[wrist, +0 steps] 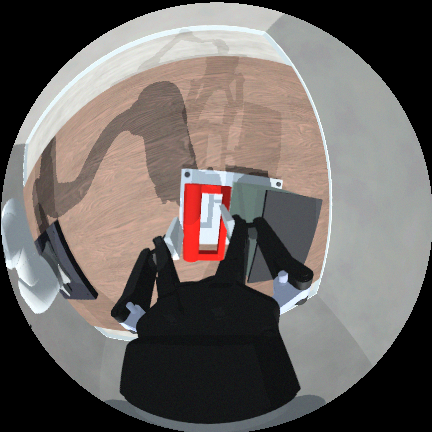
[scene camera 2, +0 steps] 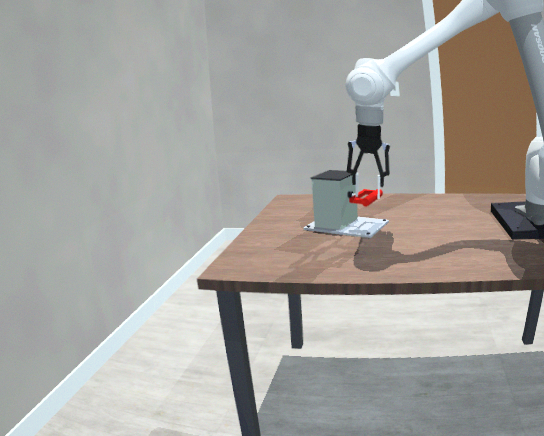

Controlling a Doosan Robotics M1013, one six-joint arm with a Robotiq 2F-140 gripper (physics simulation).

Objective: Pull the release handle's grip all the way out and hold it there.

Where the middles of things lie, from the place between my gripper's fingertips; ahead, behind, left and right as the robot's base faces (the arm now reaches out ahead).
Right now my hand is 10 cm above the base plate (scene camera 2: 362, 227), 6 cm short of it and 5 cm to the left of it.
